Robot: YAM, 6 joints.
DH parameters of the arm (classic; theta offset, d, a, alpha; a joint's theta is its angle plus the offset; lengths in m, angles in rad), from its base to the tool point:
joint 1: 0 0.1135 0.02 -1.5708
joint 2: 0 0 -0.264 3.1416
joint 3: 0.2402 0 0.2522 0
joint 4: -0.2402 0 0.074 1.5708
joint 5: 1.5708 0 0 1.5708
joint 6: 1.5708 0.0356 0 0
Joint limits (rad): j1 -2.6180..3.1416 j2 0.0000..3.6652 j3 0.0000..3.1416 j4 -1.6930..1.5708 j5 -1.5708..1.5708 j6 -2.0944..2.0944
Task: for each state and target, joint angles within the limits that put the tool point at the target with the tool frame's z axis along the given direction. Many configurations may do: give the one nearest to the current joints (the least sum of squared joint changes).
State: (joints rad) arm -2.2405 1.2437 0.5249 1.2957 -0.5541 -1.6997
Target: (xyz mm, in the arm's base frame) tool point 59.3 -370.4 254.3 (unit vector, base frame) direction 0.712 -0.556 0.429
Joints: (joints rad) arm -1.4742 1.8889 0.9237 1.5690 -0.7143 -1.6997
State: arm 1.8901 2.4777 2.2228 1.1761 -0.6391 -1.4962
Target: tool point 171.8 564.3 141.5 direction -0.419 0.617 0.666
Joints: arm 1.2392 3.2023 2.7983 1.3837 -0.6399 -1.4962
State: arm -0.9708 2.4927 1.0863 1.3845 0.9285 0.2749
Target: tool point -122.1 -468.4 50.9 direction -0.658 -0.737 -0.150
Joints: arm -1.7903 2.4964 1.3183 1.0059 0.5030 0.2749
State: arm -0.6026 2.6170 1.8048 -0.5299 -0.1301 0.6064
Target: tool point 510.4 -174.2 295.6 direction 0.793 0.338 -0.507
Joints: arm -0.3686 2.4198 2.4719 -0.7391 -0.6447 0.6064
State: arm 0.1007 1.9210 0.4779 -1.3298 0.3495 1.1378
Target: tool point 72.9 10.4 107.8 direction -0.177 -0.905 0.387
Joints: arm 0.4936 2.3622 0.3267 -1.6908 0.7938 1.1378
